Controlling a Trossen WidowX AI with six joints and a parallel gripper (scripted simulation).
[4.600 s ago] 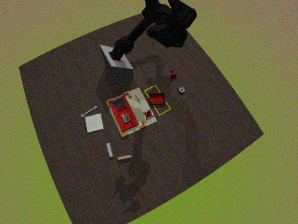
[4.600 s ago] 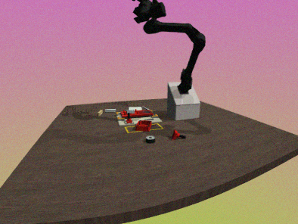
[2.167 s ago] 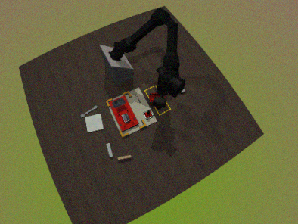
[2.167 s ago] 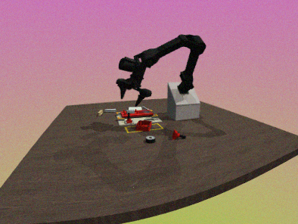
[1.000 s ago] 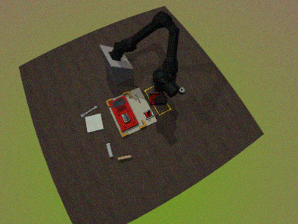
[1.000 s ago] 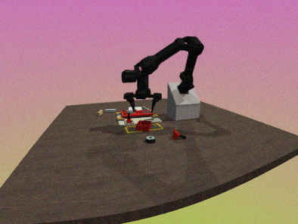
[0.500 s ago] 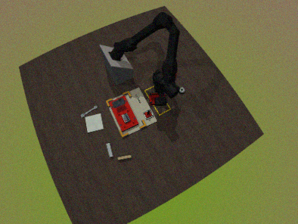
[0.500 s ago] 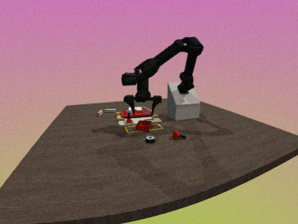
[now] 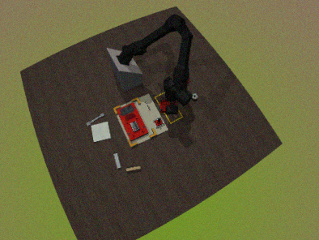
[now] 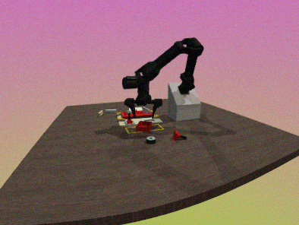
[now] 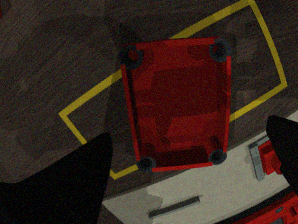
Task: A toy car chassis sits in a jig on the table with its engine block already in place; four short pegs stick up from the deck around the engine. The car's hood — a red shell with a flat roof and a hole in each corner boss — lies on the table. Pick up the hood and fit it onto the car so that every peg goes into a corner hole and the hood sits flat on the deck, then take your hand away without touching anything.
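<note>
The red hood is 50 mm below my gripper tip. Round my gripper tip: wooden peg: 220 mm ahead, 340 mm to the right, 40 mm below; then black-and-white wheel: 10 mm ahead, 170 mm to the left, 50 mm below; then jig plate: 190 mm to the right, 40 mm below.
</note>
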